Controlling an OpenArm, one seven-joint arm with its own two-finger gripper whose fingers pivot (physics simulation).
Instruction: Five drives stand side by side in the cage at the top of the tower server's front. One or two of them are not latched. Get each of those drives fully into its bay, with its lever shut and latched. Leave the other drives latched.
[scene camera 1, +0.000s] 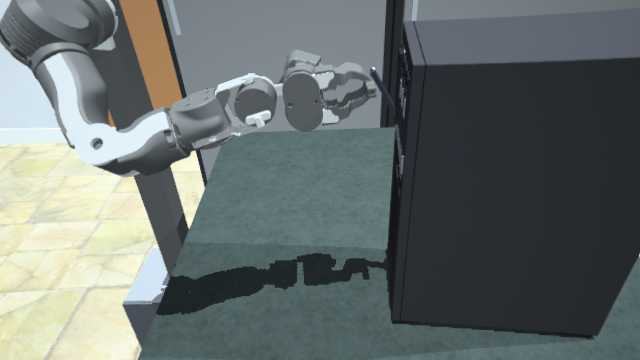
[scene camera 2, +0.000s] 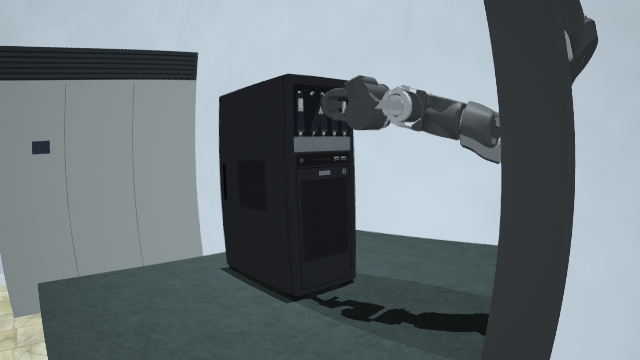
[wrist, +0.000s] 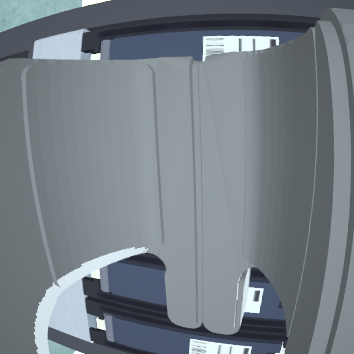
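The tower server (scene camera 1: 505, 190) (scene camera 2: 255, 150) stands upright with its drive cage at the top front. One drive's lever (scene camera 1: 384, 89) (scene camera 2: 316, 121), second from the left in scene camera 2, sticks out, tilted steeply upward from its lower end. The leftmost drive (scene camera 2: 300, 112) (wrist: 150, 47) has its lever flat against its front. Two drives further along (wrist: 135, 285) (wrist: 150, 327) show partly, with flat fronts. My gripper (scene camera 1: 372, 90) (scene camera 2: 327, 105) (wrist: 216, 198) is shut and empty, its tips close to the raised lever; contact is unclear. The fingers hide the raised lever and mid-cage in the wrist view.
A pale strip (scene camera 2: 321, 144) (wrist: 60, 46) runs below the cage. The server stands on a green table top (scene camera 1: 300, 200) (scene camera 2: 150, 310). A dark post (scene camera 2: 535, 200) rises at the right in scene camera 2. A grey cabinet (scene camera 2: 100, 175) stands behind at the left.
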